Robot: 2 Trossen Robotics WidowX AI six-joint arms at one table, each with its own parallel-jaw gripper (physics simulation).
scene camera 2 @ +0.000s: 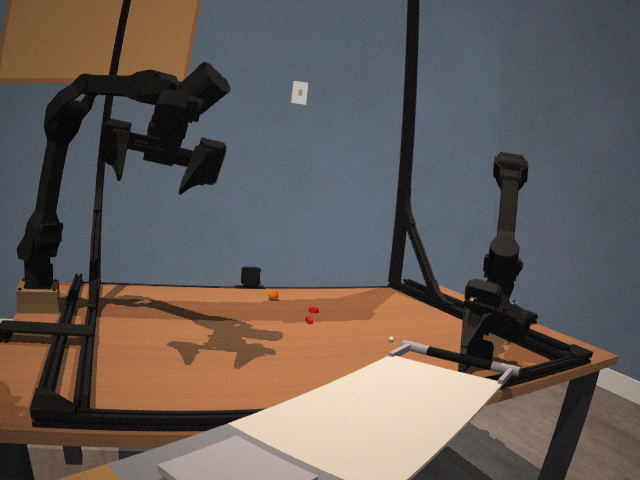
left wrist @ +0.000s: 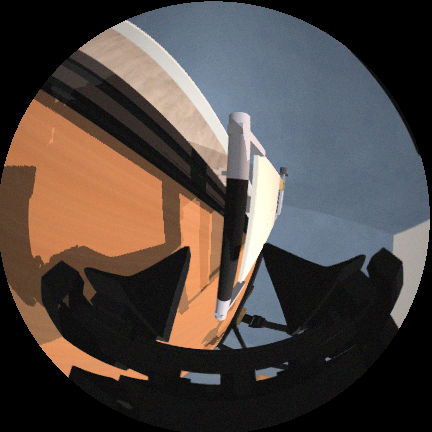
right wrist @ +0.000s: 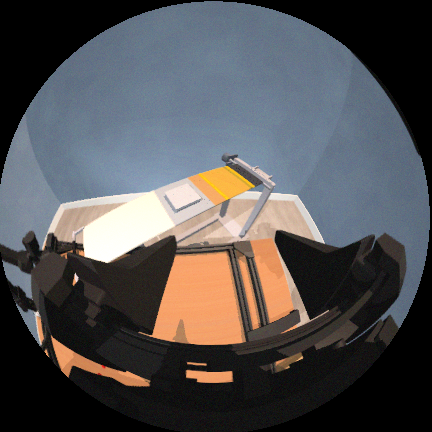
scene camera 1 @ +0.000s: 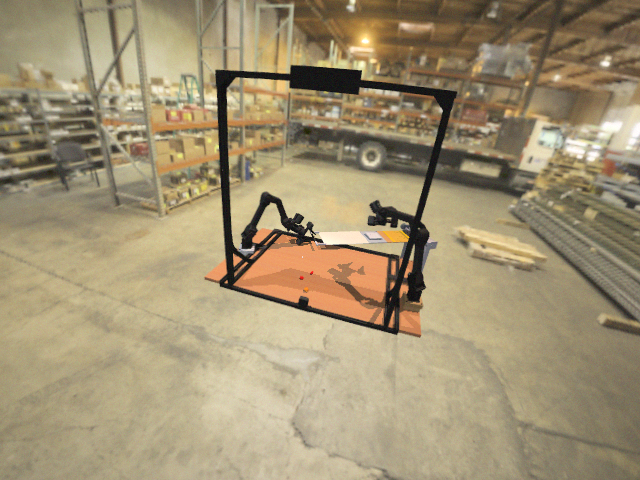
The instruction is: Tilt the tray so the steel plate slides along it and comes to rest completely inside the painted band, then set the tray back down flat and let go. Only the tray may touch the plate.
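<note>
The long tray looks roughly level. The pale steel plate lies on its grey stretch, outside the orange painted band between yellow lines. The tray's end handle has a black grip. My left gripper is open at this grip, which shows between its fingertips in the left wrist view, not clamped. My right gripper is open, empty, high above the table.
A grey stand supports the tray's far end beyond the table. On the table lie an orange ball, two red pieces and a tiny white ball. Black frame rails edge the table.
</note>
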